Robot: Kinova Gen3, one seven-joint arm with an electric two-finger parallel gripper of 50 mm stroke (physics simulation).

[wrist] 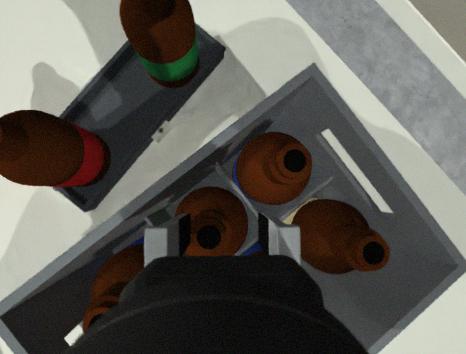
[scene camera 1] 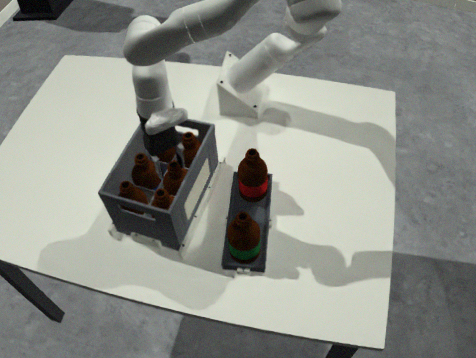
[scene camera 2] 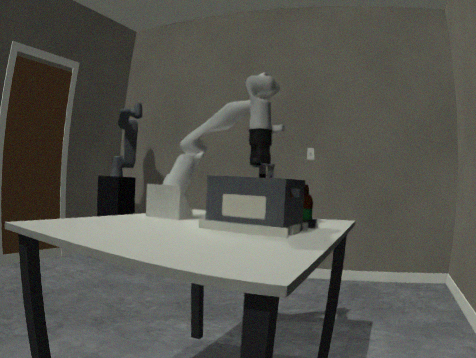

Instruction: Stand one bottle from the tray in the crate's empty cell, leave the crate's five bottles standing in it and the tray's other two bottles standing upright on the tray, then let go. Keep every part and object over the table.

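Where they show: gripper, fingertip midpoint: point(wrist: 224, 227) point(scene camera 1: 170, 170); arm's base, origin of the base link: point(scene camera 1: 237, 80) point(scene camera 2: 171, 195).
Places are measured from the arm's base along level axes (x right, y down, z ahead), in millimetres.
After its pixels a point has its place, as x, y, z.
Note:
The dark tray point(scene camera 1: 251, 211) {-112, 84, 396} point(wrist: 125, 117) {-106, 84, 410} holds a red-banded bottle point(scene camera 1: 252, 175) {-110, -22, 362} point(wrist: 45, 150) {-82, -27, 346} and a green-banded bottle point(scene camera 1: 244, 237) {-124, -28, 535} point(scene camera 2: 307, 202) {-87, -5, 530} point(wrist: 165, 40) {-87, -18, 495}, both upright, with a bare spot between them. The grey crate point(scene camera 1: 142, 225) {125, 9, 528} point(scene camera 2: 277, 200) {217, -21, 493} point(wrist: 425, 240) {192, -72, 513} holds several brown bottles standing in its cells. My gripper point(scene camera 1: 170, 162) {74, -67, 412} point(scene camera 2: 266, 171) point(wrist: 224, 227) {74, -67, 412} is open over the crate. Its fingers stand on either side of the neck of a middle-cell bottle point(scene camera 1: 175, 182) {64, -34, 422} point(wrist: 212, 210) {59, -52, 414}, apart from it. The gripper body hides part of the crate in the wrist view and in scene camera 1.
The crate walls and thin dividers surround the bottle tops close to the fingers. Another crate bottle point(scene camera 1: 142, 172) {154, -37, 408} stands beside the middle one. The tray lies alongside the crate on the white table point(scene camera 1: 325, 200) {-297, 89, 328} point(scene camera 2: 150, 245) {600, 89, 300}. The arm's white base block point(scene camera 1: 237, 102) {-11, 28, 66} point(scene camera 2: 165, 201) {49, 22, 3} stands at the back.

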